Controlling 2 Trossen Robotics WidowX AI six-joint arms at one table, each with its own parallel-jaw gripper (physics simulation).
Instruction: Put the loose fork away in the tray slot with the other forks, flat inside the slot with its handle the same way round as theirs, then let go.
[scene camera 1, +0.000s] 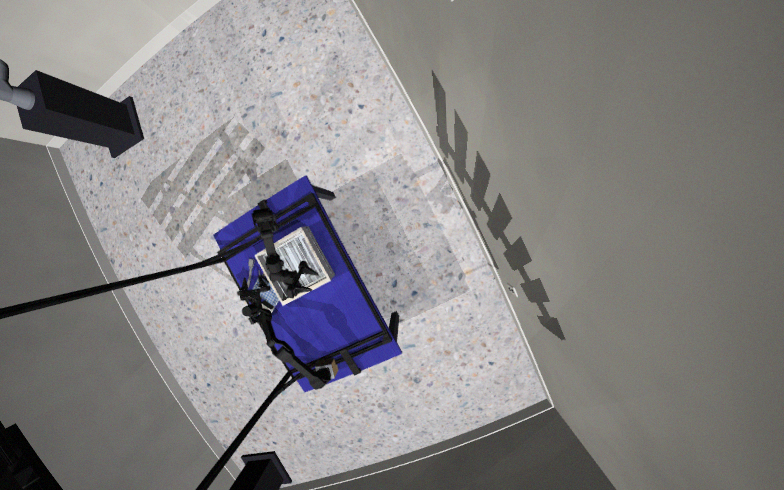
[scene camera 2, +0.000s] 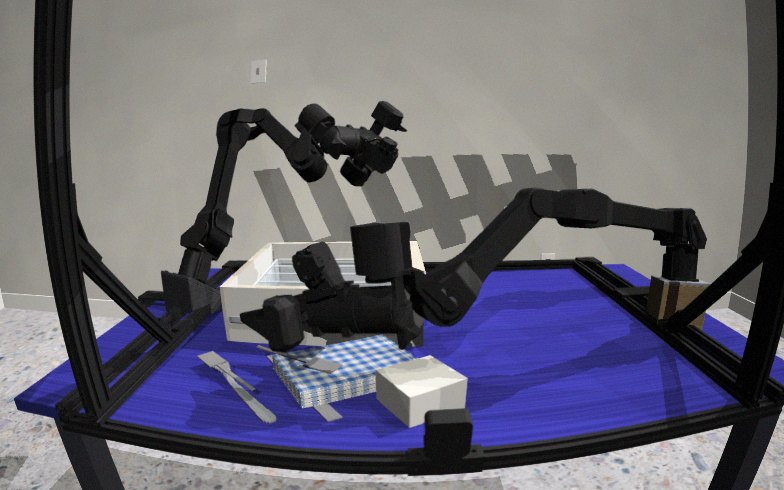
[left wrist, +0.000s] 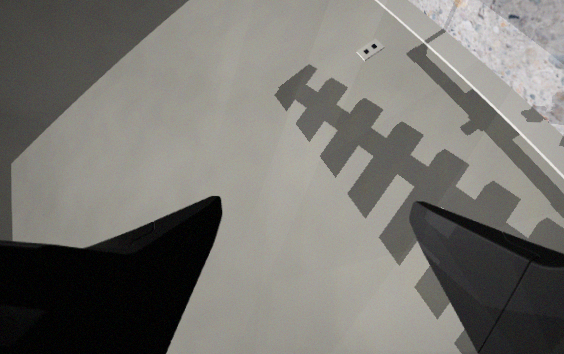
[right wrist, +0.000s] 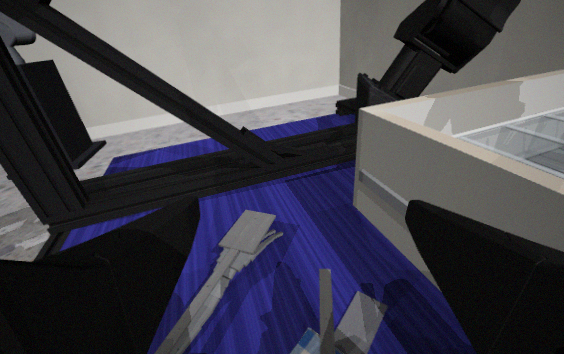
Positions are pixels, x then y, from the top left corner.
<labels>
The left gripper (scene camera 2: 395, 146) is open, holding nothing. The right gripper (scene camera 2: 259, 310) is open, holding nothing. Also in view: a white block (scene camera 2: 410, 389).
</labels>
